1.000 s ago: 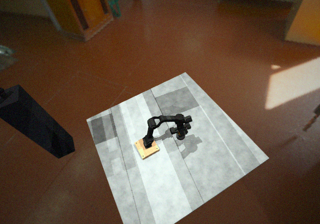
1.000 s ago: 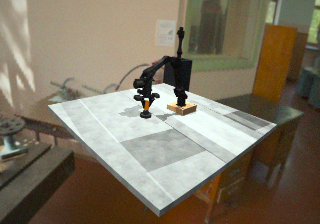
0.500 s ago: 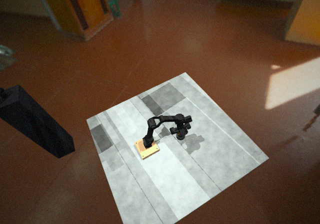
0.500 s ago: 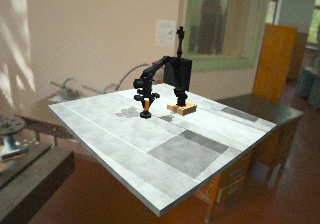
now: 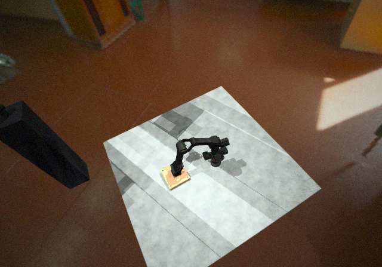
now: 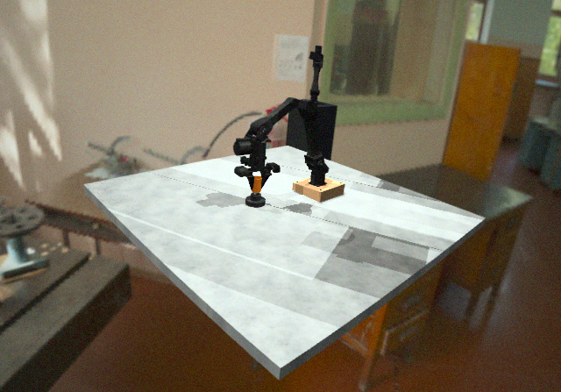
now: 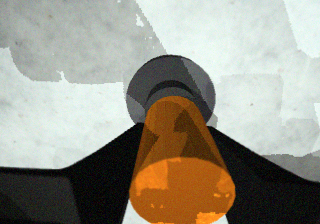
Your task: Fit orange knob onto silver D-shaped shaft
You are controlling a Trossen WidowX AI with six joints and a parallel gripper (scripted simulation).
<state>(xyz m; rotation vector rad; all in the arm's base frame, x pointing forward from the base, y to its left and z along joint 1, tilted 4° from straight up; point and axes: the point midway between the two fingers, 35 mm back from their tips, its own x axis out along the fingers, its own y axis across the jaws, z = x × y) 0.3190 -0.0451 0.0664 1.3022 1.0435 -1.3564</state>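
Now: the dark round pedestal 40 mm below my gripper tip. From my gripper tip the other things lie so: orange knob (30 mm above).
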